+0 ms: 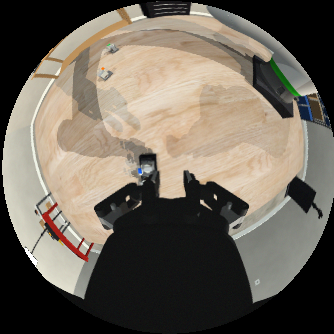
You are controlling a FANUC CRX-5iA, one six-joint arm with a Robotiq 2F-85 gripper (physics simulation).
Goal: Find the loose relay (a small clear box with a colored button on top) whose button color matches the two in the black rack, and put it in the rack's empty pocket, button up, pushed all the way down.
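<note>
The black rack (148,156) stands on the table just beyond and beside the left finger, which hides part of its near side. A clear relay (147,166) with a blue button shows in the rack. The rack's other pockets are too hidden to tell what they hold. My gripper (171,175) is open, with nothing between its fingers; bare wood shows through the gap, and the rack is off to the left of that gap. A loose relay with an orange button (104,74) and one with a green button (113,49) lie at the upper left of the table.
The robot's dark base (269,86) with a green ring is at the upper right. A wooden frame (95,37) stands past the table's upper left edge, a red rail (64,237) past the lower left edge, and a black panel (302,193) past the right edge.
</note>
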